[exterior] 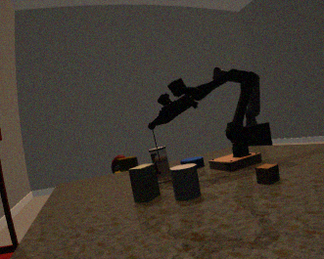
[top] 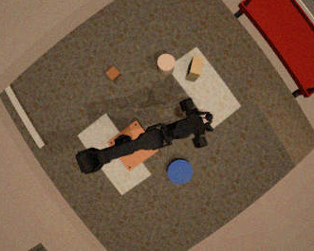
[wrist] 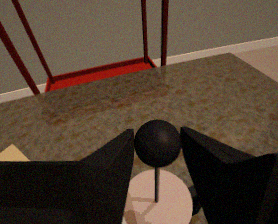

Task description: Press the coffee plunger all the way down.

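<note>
The coffee press is 1 cm behind my gripper tip, 1 cm to the right of it and 12 cm below it. From my gripper tip the other things lie so: small brown cube: 25 cm behind, 39 cm to the left, 22 cm below.
</note>
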